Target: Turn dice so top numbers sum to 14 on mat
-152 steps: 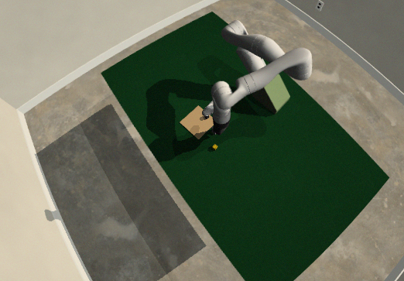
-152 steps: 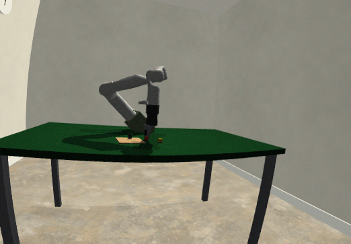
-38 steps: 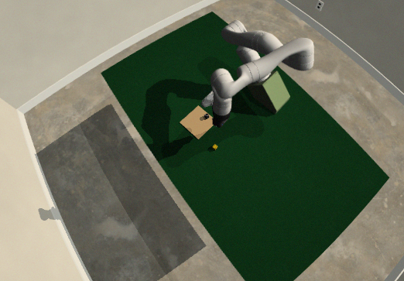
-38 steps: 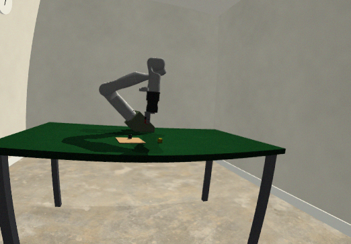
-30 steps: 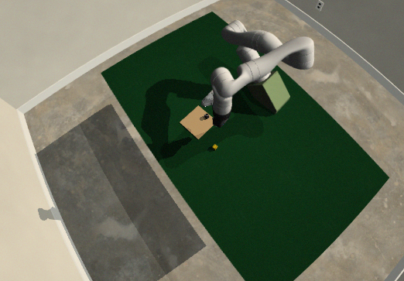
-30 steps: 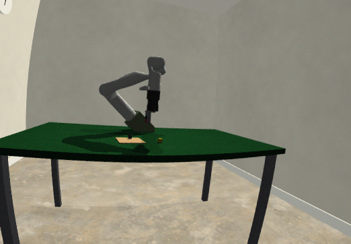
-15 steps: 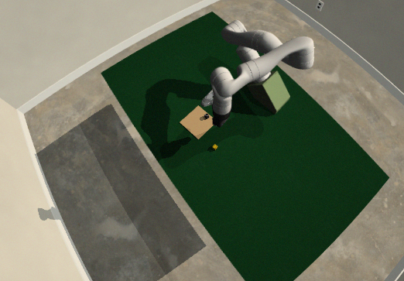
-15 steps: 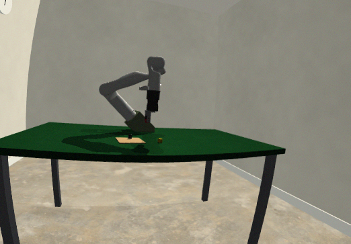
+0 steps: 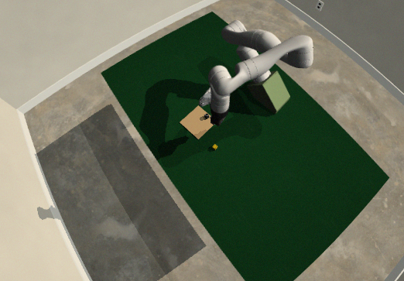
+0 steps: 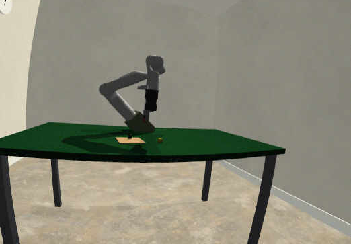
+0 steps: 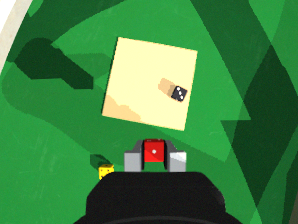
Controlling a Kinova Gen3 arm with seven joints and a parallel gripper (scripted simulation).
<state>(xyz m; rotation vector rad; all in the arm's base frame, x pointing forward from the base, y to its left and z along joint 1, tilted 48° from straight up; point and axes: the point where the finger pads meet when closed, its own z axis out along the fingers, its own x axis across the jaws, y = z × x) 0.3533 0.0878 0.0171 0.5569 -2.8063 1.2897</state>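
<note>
My gripper is now 2 cm past the black die, 8 cm to the left of it and 11 cm above it. Round my hand: yellow die (6 cm ahead, 8 cm to the left, 11 cm below); then tan mat (3 cm ahead, 9 cm to the right, 12 cm below); then red die (1 cm below).
</note>
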